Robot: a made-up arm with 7 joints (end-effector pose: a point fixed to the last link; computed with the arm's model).
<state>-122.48 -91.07 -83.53 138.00 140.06 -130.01 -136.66</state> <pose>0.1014 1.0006 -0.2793 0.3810 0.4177 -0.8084 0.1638</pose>
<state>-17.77 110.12 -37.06 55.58 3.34 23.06 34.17</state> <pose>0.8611 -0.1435 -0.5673 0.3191 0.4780 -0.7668 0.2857</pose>
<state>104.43 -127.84 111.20 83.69 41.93 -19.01 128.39</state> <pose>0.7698 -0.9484 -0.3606 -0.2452 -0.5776 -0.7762 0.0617</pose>
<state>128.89 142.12 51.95 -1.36 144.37 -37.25 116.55</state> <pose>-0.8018 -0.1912 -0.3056 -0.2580 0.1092 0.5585 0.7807</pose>
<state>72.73 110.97 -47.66 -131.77 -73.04 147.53 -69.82</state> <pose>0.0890 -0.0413 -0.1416 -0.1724 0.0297 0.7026 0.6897</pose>
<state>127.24 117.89 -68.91 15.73 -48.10 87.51 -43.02</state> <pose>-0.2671 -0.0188 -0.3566 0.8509 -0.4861 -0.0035 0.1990</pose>
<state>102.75 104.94 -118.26 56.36 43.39 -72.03 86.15</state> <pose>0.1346 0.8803 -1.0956 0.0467 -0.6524 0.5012 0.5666</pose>
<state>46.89 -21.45 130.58 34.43 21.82 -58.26 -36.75</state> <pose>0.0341 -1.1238 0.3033 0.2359 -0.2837 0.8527 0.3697</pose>
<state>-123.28 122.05 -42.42 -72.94 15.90 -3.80 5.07</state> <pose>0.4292 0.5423 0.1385 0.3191 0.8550 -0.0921 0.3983</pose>
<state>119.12 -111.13 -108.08 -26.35 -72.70 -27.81 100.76</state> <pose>0.4758 -0.5718 -0.0324 -0.8540 -0.1259 -0.4016 0.3060</pose>
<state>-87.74 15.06 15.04 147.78 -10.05 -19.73 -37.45</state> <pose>-0.6817 -0.0961 0.8411 0.6459 -0.4783 -0.5361 0.2583</pose>
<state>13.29 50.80 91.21 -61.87 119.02 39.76 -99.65</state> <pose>-0.6333 -0.0980 -0.1751 -0.6769 0.2463 0.1243 0.6824</pose>
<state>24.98 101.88 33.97 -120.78 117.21 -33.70 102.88</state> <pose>-0.6667 -0.4820 -0.4663 0.4124 -0.1606 0.5908 0.6746</pose>
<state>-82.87 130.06 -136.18 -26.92 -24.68 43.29 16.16</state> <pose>-0.6229 0.4842 -0.6694 0.1367 -0.7553 0.3975 0.5028</pose>
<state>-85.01 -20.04 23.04 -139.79 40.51 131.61 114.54</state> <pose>-0.5489 -0.2742 0.4265 -0.1318 -0.7749 -0.6169 0.0399</pose>
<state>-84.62 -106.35 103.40 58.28 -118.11 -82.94 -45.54</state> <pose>-0.4383 0.3049 -0.2653 0.1808 -0.2435 0.6449 0.7016</pose>
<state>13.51 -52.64 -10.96 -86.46 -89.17 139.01 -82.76</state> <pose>-0.1915 -0.1105 0.3255 0.4477 -0.8509 -0.1173 0.2486</pose>
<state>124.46 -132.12 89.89 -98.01 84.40 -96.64 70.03</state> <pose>-0.1730 0.1583 0.8061 0.0756 0.6229 0.5871 0.5115</pose>
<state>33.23 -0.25 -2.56 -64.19 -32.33 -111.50 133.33</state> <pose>-0.0635 -0.6095 0.1783 0.4042 0.3960 0.8181 0.1024</pose>
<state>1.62 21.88 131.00 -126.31 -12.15 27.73 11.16</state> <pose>0.3115 -0.2737 -0.5284 -0.4205 -0.6011 0.4717 0.4893</pose>
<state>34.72 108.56 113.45 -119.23 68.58 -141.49 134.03</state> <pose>-0.3698 -0.3962 -0.7134 -0.3805 0.3926 -0.7800 0.3044</pose>
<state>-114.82 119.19 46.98 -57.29 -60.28 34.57 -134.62</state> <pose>-0.2697 0.0161 -0.3107 -0.4927 -0.3014 0.3164 0.7525</pose>
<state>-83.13 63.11 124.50 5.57 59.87 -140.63 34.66</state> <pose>-0.6722 0.3459 0.8424 0.1949 -0.8418 -0.3006 0.4039</pose>
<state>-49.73 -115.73 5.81 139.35 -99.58 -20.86 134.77</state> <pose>-0.3798 0.0285 0.3348 0.2040 -0.5748 -0.7853 0.1067</pose>
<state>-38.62 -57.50 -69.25 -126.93 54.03 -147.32 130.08</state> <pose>-0.5651 0.0052 -0.5750 -0.2289 0.3101 0.0563 0.9210</pose>
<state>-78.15 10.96 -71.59 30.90 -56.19 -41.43 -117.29</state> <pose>-0.1801 -0.3648 0.0590 -0.6176 0.3629 -0.6947 0.0645</pose>
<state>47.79 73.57 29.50 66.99 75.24 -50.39 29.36</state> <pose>0.5324 1.0701 0.1414 -0.1411 0.4292 -0.2591 0.8537</pose>
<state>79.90 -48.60 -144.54 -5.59 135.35 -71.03 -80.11</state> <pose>0.7770 -0.1354 0.1300 0.4958 -0.7679 0.2960 0.2774</pose>
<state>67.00 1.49 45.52 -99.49 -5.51 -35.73 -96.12</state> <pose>0.5788 -0.1036 -0.0136 0.2697 0.9555 0.0520 0.1075</pose>
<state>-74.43 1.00 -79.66 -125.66 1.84 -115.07 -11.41</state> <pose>-0.3901 0.4384 -0.2772 -0.5603 0.3892 -0.0167 0.7309</pose>
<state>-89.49 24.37 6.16 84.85 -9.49 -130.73 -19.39</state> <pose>-0.0655 -0.2856 0.9645 0.2189 0.4608 0.8394 0.1877</pose>
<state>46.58 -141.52 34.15 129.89 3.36 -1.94 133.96</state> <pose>0.3161 -0.7906 -0.2274 -0.1493 -0.7836 -0.5468 0.2543</pose>
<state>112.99 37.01 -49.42 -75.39 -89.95 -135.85 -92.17</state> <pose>0.1665 0.2380 -0.1750 -0.0177 -0.5652 0.6993 0.4373</pose>
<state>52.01 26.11 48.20 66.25 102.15 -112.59 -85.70</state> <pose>0.0819 0.1941 0.6089 -0.7936 -0.2899 -0.0520 0.5324</pose>
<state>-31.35 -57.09 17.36 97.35 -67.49 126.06 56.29</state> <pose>-0.8380 0.3428 0.3458 -0.0413 0.3513 0.3629 0.8621</pose>
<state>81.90 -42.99 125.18 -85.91 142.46 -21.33 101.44</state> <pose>-0.0267 -0.3002 -0.6566 -0.7789 0.0156 -0.3593 0.5138</pose>
